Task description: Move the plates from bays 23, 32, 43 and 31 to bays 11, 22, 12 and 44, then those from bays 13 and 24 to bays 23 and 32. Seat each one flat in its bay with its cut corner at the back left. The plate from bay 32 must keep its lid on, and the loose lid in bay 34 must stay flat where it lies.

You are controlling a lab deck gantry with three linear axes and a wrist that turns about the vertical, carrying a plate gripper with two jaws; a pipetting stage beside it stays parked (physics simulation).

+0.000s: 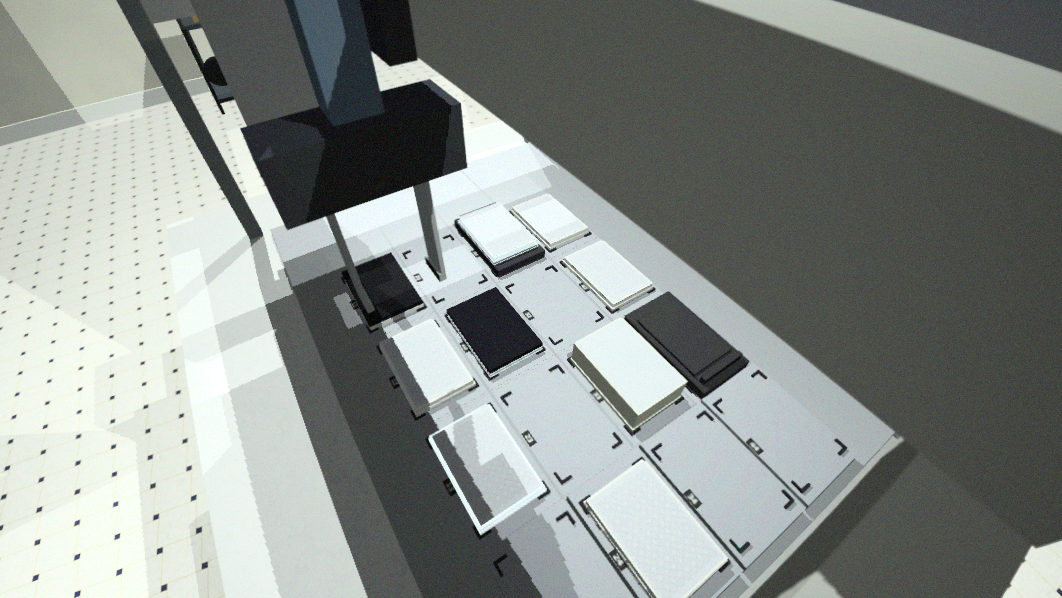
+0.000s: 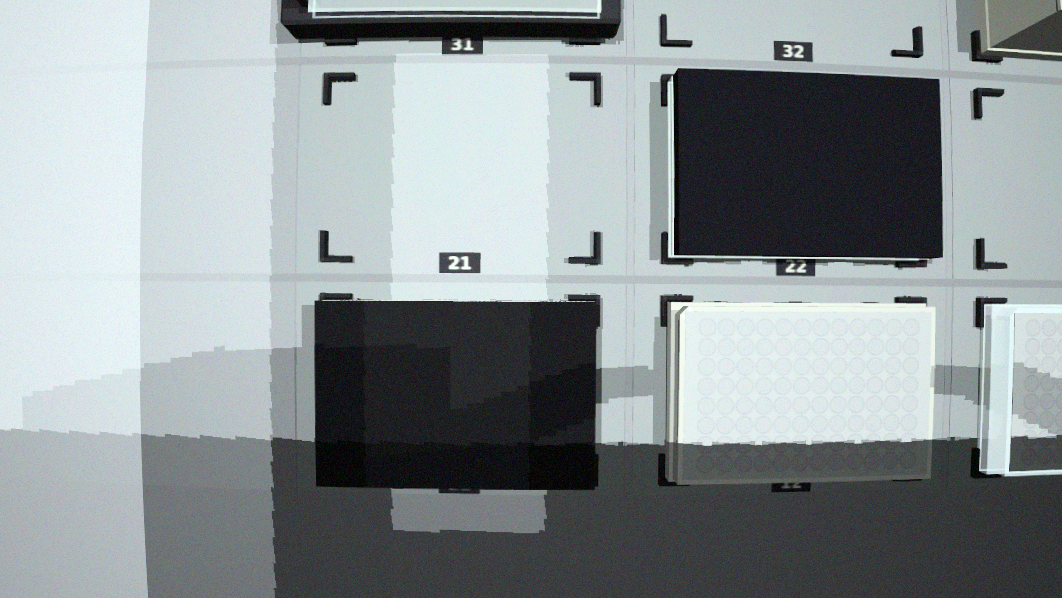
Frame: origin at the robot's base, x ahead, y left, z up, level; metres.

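Seen in the pictures: gripper, between the fingertips: (image 1: 402,285); robot's base, origin of its link: (image 1: 343,279) (image 2: 329,474).
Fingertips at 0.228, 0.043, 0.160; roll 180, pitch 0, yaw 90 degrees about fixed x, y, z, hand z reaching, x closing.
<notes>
Pixels of each thing's middle, then the offset from my fingertips to it, as dx, dy, dz.
- black plate, middle of its body: (image 2: 455,394) (image 1: 381,287) -0.164, +0.000, -0.148
- black lidded plate, middle of its body: (image 2: 809,165) (image 1: 493,327) +0.000, +0.107, -0.148
- pale plate, middle of its body: (image 1: 496,231) -0.164, +0.211, -0.131
- clear-rimmed plate, middle of its body: (image 1: 485,462) +0.164, +0.000, -0.153
- tall cream block, middle of its body: (image 1: 626,370) +0.164, +0.214, -0.139
- dark base, middle of its body: (image 1: 684,338) +0.168, +0.322, -0.145
My gripper (image 1: 405,295) is open, its jaws apart with nothing between them, one in front of the black plate (image 1: 384,286) (image 2: 457,393) in bay 11, the other before bay 21. A white plate (image 1: 429,364) (image 2: 806,393) lies flat in bay 12, cut corner at the back left. A black lidded plate (image 1: 495,329) (image 2: 806,163) lies in bay 22. A pale plate (image 1: 499,228) (image 2: 454,5) sits on the black base in bay 31. A clear-rimmed plate (image 1: 490,464) (image 2: 1033,393) is in bay 13, a white plate (image 1: 653,527) in bay 24. No lid can be made out in bay 34.
A tall cream block (image 1: 631,364) (image 2: 1033,26) stands in bay 33. A dark base (image 1: 687,338) lies in bay 43 without a plate. White plates (image 1: 551,220) (image 1: 609,272) lie in bays 41 and 42. Shadows cross the front row.
</notes>
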